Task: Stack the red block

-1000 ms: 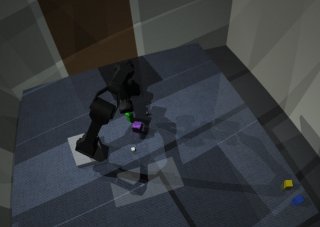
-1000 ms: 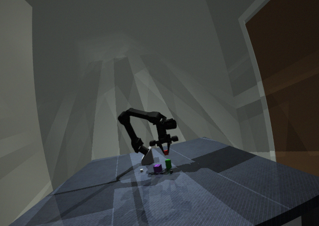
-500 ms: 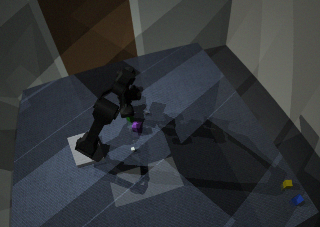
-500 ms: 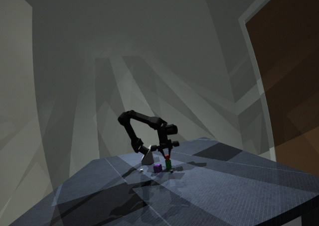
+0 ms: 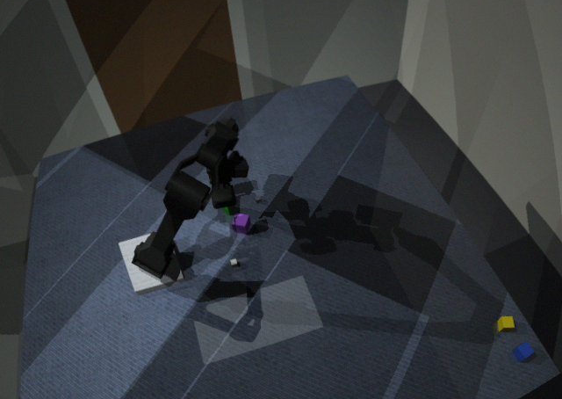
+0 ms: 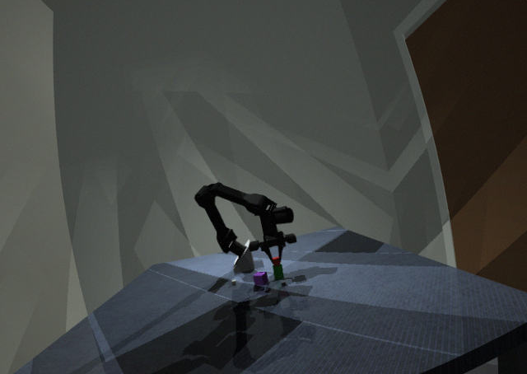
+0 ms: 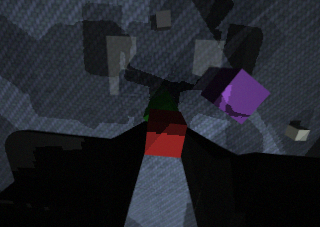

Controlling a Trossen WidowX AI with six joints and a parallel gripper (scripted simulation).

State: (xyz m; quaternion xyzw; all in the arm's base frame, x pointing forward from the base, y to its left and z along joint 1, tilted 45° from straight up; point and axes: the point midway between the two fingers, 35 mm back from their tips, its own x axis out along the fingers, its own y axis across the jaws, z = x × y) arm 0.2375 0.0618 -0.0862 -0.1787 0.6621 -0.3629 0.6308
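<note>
Right now my gripper tip is 10 mm below the red block. Round my gripper tip: small grey cube (90 mm ahead, 10 mm to the right, 50 mm below); purple block (10 mm ahead, 80 mm to the right, 40 mm below); small white cube (50 mm behind, 180 mm to the right, 50 mm below).
</note>
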